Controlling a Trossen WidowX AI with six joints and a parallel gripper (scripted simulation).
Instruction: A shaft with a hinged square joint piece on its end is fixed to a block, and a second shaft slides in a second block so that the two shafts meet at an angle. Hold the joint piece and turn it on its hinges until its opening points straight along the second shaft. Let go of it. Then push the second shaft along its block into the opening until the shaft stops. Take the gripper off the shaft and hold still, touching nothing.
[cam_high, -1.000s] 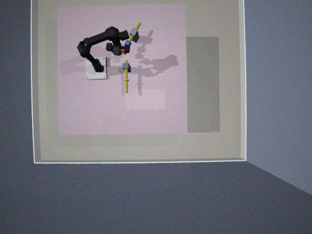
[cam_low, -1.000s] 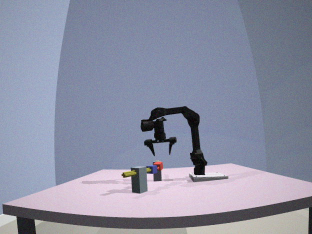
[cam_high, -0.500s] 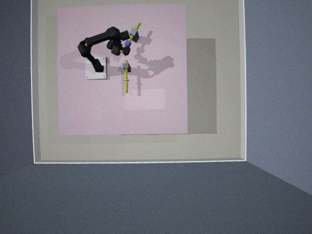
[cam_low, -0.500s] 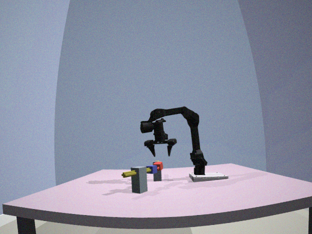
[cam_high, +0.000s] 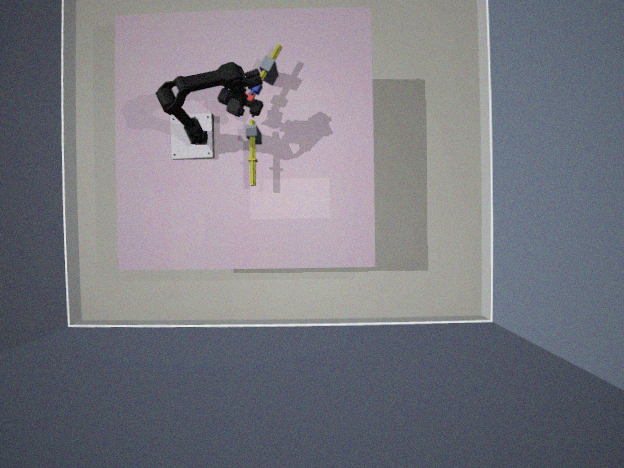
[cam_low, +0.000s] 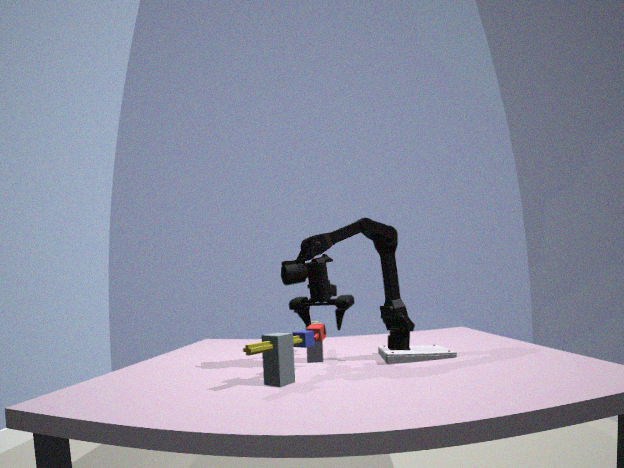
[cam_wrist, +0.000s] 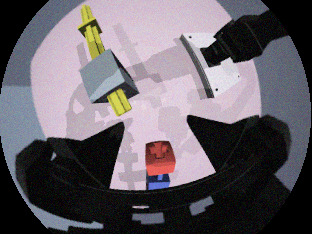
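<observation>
My gripper tip is 20 mm short of the red joint piece and 60 mm to the right of it.
</observation>
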